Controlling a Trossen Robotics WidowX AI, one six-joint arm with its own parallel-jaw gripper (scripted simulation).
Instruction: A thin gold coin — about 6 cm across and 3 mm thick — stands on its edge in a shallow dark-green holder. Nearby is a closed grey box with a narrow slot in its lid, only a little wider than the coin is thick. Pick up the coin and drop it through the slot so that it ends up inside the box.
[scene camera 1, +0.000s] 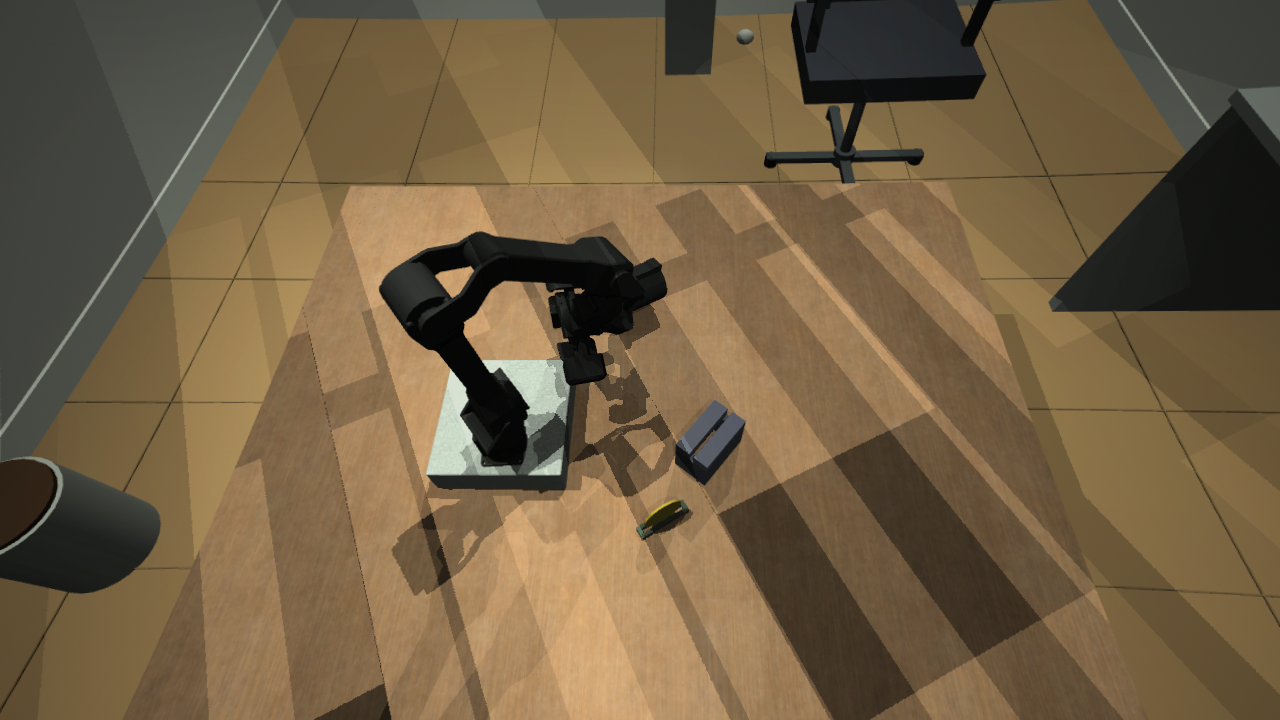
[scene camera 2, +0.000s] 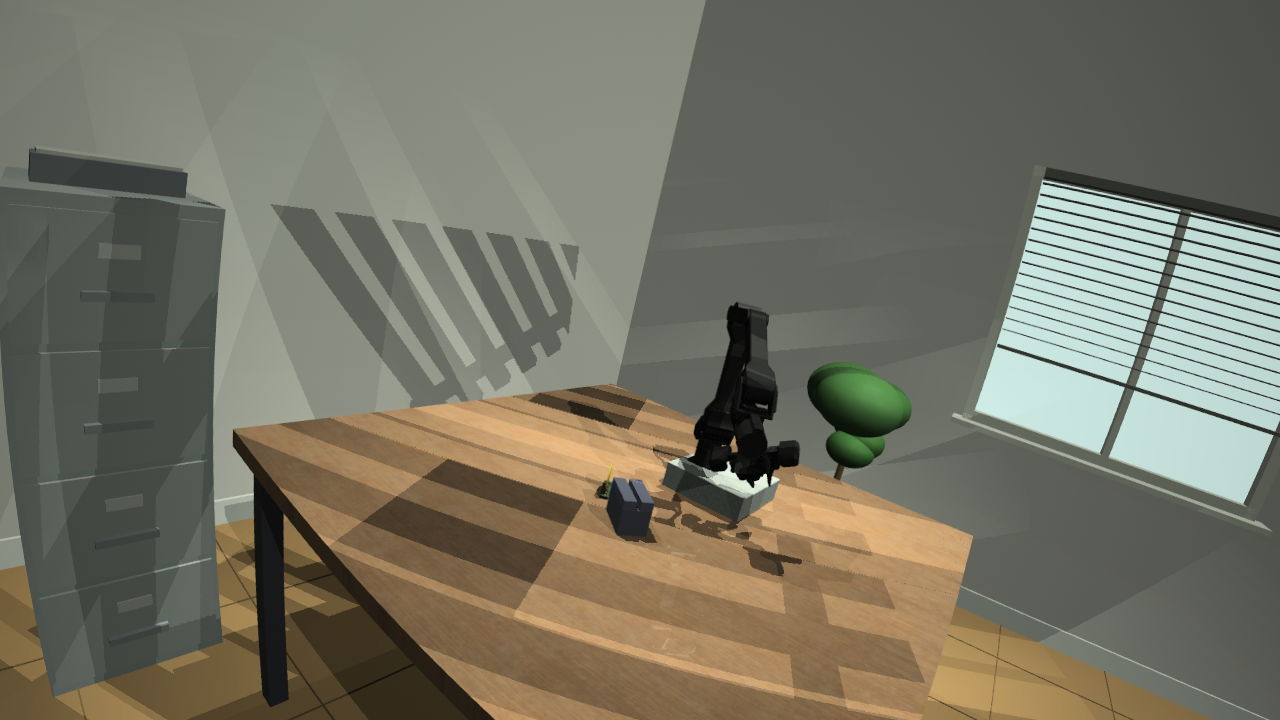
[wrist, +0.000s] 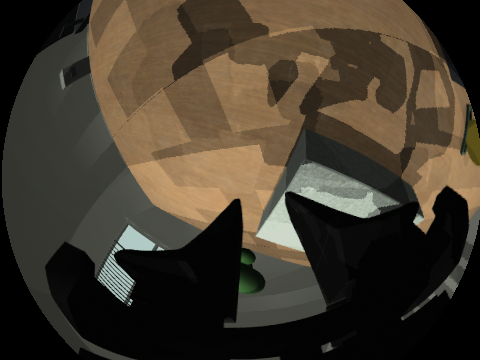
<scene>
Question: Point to my gripper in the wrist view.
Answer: At 263, 200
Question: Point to my gripper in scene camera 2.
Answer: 761, 486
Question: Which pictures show my gripper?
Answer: Scene camera 1, scene camera 2 and the wrist view: all of them.
</scene>
